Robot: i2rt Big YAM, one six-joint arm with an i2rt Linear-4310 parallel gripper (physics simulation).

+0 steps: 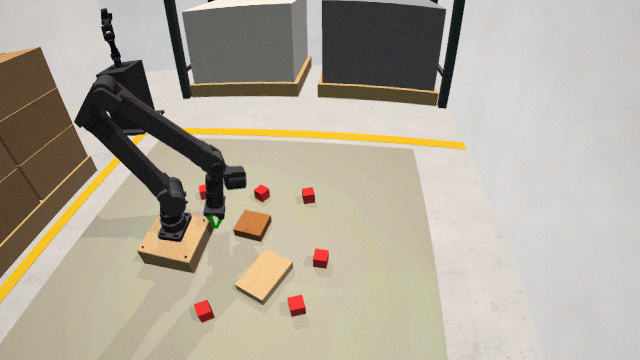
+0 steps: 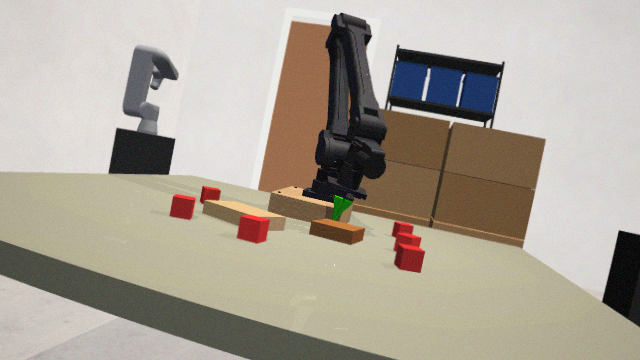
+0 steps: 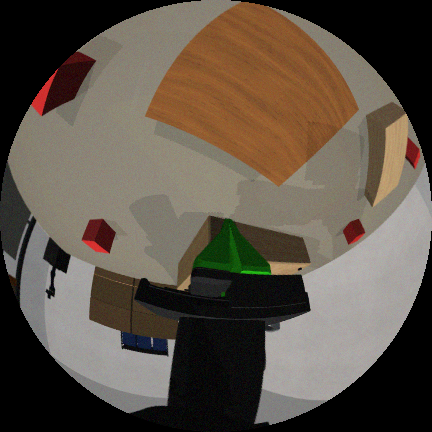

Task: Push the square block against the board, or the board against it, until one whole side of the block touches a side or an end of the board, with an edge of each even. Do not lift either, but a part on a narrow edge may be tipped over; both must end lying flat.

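Where they show: gripper, fingertip midpoint: [image 1: 215,228] [image 3: 226,222]; arm's base at its link origin: [image 1: 175,227] [image 2: 324,198].
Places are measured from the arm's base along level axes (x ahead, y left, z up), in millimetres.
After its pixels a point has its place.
The square block [image 1: 253,224] @(x 259, y 64, z -31 mm) [image 2: 336,231] @(x 302, y 75, z -39 mm) [image 3: 255,90] @(x 243, y 83, z -30 mm) is orange-brown wood and lies flat. The board [image 1: 265,276] @(x 331, y -139, z -30 mm) [image 2: 244,214] @(x 390, y -107, z -33 mm) [image 3: 389,155] @(x 313, y -85, z -30 mm) is pale wood, longer, and also lies flat. A gap separates the two, and their sides stand at an angle to each other. My gripper [image 1: 216,226] @(x 125, y 48, z -42 mm) [image 2: 337,218] @(x 125, y 48, z -42 mm) [image 3: 226,222] @(x 125, y 48, z -42 mm) has green fingers, is shut and holds nothing. It points down, low, between the wooden base of the arm and the square block, apart from the block. Whether the fingertips touch the table cannot be told.
Red cubes stand around the two parts: one [image 1: 321,258] @(x 489, y -72, z -20 mm) [image 2: 253,229] @(x 507, y -52, z -37 mm) right of the board, others [image 1: 296,305] @(x 429, y -233, z -20 mm) [image 1: 204,311] @(x 183, y -278, z -20 mm) nearer the front, and several behind the block [image 1: 262,193] @(x 265, y 211, z -22 mm) [image 1: 308,195] @(x 432, y 207, z -22 mm). The arm's wooden base [image 1: 167,257] @(x 19, y -126, z 0 mm) [image 2: 300,206] @(x 102, y -46, z -25 mm) stands left of both parts.
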